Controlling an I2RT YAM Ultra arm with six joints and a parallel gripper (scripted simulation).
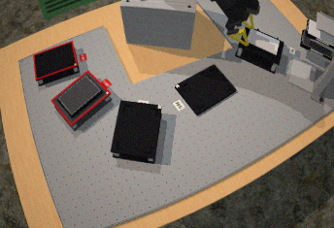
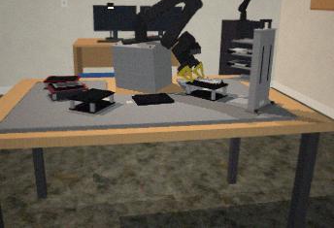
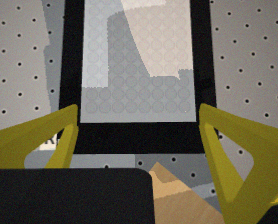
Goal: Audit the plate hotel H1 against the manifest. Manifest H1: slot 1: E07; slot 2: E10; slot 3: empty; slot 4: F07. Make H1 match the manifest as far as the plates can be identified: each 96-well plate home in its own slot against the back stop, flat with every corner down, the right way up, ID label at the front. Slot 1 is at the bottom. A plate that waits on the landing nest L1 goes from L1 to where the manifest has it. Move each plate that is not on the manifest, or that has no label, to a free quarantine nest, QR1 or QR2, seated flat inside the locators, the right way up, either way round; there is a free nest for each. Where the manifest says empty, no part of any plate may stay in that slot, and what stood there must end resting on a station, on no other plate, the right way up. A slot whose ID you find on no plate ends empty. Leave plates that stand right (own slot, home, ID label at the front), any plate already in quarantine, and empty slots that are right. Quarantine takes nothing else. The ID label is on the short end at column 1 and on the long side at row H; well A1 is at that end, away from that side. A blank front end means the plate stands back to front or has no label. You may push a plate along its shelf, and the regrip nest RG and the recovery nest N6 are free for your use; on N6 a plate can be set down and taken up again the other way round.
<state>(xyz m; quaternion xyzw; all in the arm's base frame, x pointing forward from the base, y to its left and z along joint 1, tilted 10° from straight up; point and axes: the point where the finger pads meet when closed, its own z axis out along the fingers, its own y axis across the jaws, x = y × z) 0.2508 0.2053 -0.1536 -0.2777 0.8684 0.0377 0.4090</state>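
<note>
Now: hand 50 mm short of the black regrip nest RG, 30 mm to the right of it and 10 mm above it. From my hand the other things lie so: A1 mark: 40 mm to the left, 40 mm behind, 10 mm below; then H1 tag: 180 mm to the left, 110 mm ahead, 70 mm below; then RG tag: 70 mm to the left, 70 mm below, 60 mm behind.
</note>
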